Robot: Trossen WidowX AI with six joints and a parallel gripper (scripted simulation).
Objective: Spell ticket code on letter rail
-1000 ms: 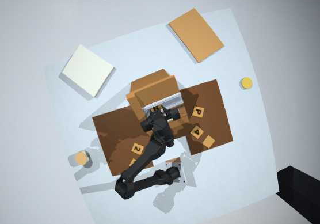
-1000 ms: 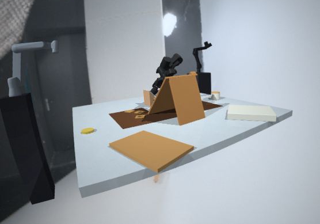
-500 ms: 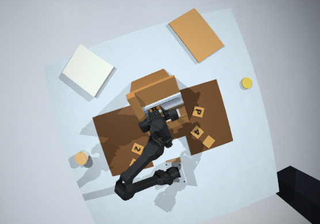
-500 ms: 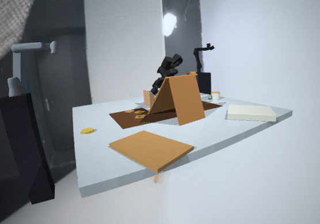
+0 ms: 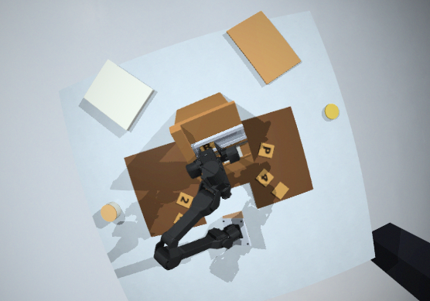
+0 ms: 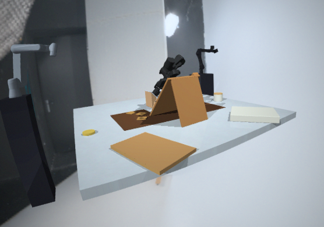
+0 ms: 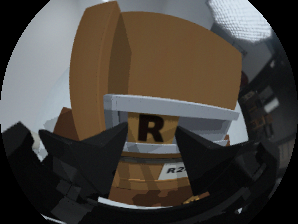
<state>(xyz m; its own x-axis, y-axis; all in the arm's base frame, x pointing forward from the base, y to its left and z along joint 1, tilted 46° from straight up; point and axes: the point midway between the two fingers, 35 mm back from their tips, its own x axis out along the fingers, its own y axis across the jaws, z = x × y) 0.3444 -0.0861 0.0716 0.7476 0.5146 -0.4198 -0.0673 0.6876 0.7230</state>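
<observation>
My gripper tip is now 8 cm to the left of the white ticket, 8 cm above it and 6 cm past it. The rest, counted from my gripper tip: brown mat 17 cm behind, 16 cm below; then orange slab 37 cm to the right, 34 cm ahead, 16 cm below; then cream slab 35 cm ahead, 32 cm to the left, 14 cm below.
</observation>
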